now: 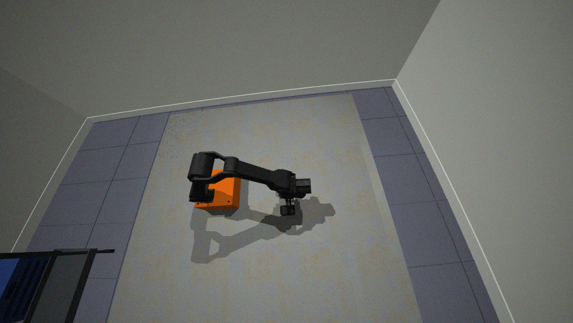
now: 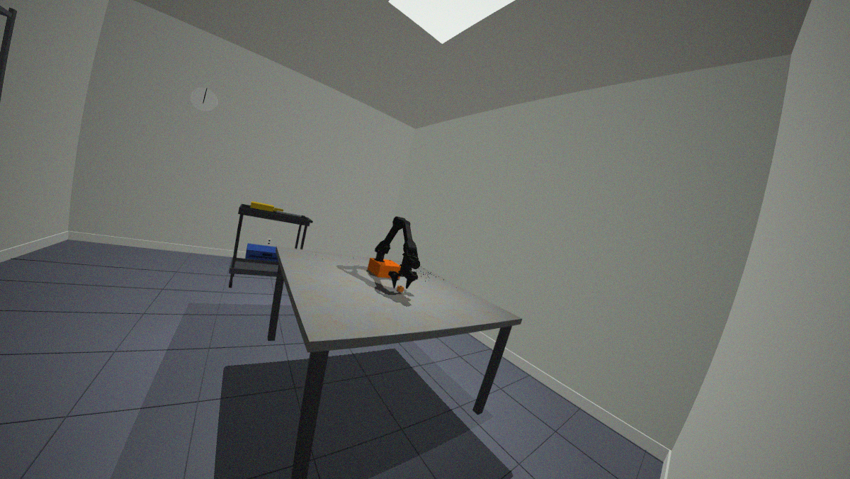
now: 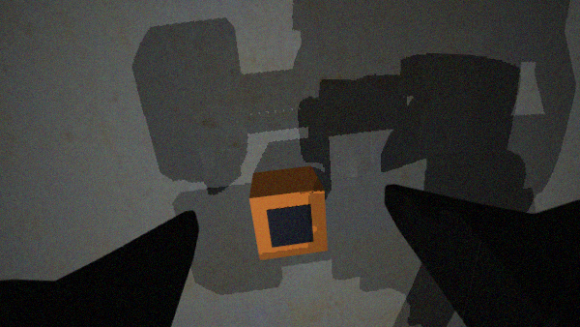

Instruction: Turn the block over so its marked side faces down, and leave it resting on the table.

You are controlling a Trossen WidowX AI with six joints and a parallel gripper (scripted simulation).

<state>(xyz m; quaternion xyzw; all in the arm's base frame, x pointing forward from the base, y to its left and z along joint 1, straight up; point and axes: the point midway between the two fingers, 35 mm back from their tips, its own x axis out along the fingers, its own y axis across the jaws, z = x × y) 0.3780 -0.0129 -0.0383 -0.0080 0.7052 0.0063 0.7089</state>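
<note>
Right now my gripper tip is right at the orange block.
</note>
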